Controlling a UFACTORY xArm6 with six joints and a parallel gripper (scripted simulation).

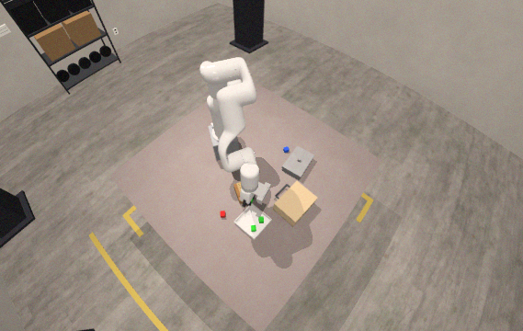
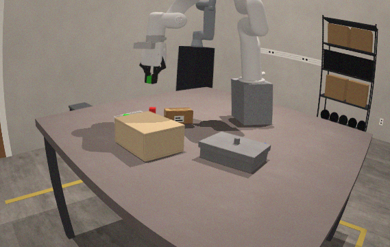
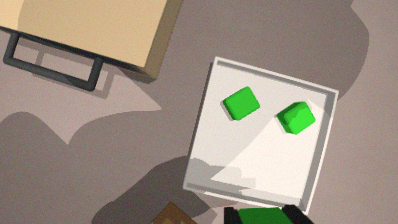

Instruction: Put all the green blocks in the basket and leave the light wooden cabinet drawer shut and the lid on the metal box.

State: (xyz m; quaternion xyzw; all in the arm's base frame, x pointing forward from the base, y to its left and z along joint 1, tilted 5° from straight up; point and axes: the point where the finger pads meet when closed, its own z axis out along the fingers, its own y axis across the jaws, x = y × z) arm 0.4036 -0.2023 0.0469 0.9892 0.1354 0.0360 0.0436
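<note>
Right now my hand is 180 mm above the white basket, 50 mm short of it and 30 mm to the left of it. Also, from my hand: metal box: 430 mm to the left, 160 mm below, 10 mm ahead; then light wooden cabinet: 200 mm to the left, 150 mm below, 150 mm ahead; then grey metal lid: 430 mm to the left, 140 mm below, 10 mm ahead.
</note>
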